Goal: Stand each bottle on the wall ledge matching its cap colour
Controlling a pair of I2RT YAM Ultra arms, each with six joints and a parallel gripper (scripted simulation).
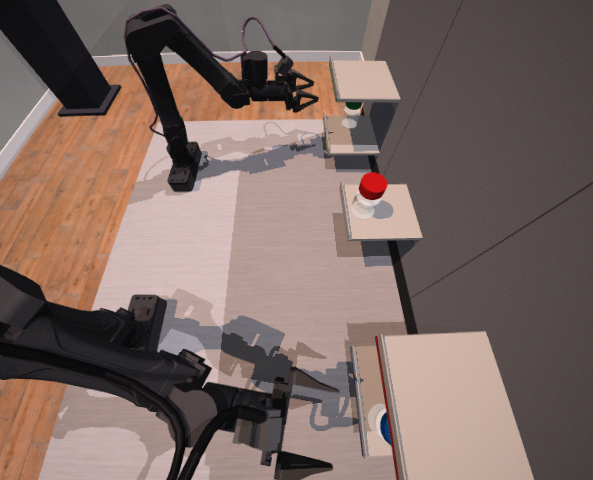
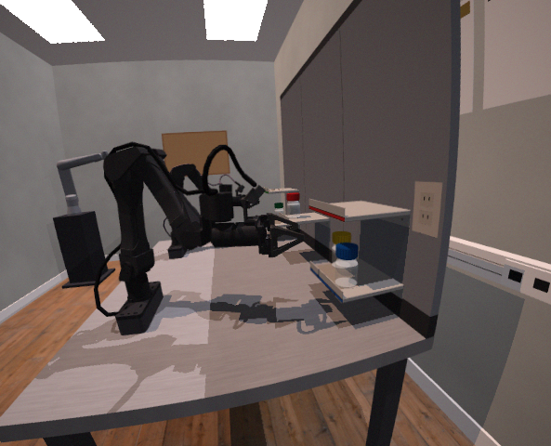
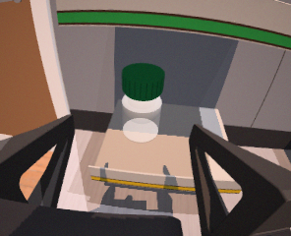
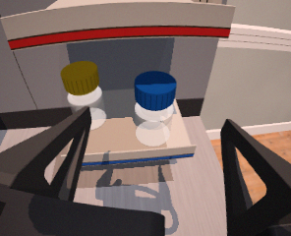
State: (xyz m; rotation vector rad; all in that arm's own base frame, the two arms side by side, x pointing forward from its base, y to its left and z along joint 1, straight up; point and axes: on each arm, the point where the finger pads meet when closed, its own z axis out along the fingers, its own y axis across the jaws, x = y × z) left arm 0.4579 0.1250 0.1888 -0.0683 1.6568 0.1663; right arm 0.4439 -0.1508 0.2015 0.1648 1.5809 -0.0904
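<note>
The green-capped bottle lies 14 cm ahead of my left hand, 1 cm to the left of it and 8 cm below it. From my left hand the other things lie so: grey wall panel 25 cm ahead, 42 cm to the right, 22 cm above; then red-capped bottle 10 cm ahead, 44 cm to the right, 1 cm above; then yellow-capped bottle 15 cm ahead, 77 cm to the right, 8 cm below.
</note>
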